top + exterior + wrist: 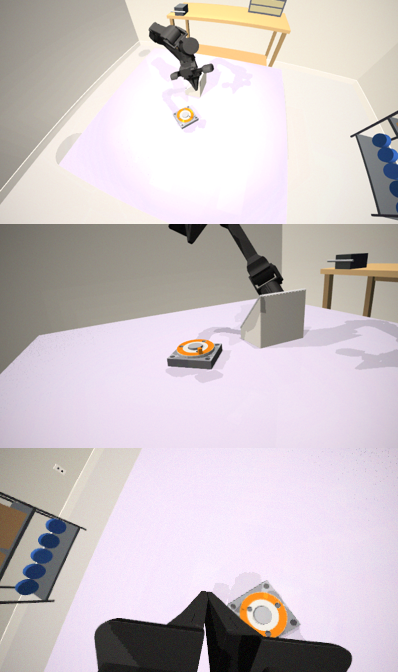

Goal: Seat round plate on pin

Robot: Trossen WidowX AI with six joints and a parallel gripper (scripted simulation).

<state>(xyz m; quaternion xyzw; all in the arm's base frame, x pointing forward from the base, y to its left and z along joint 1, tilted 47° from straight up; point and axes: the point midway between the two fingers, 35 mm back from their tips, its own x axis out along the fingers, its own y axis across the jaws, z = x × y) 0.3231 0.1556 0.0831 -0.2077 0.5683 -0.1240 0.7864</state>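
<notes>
The dark grey square base is 30 mm behind my gripper tip, 90 mm to the right of it and 280 mm below it.
</notes>
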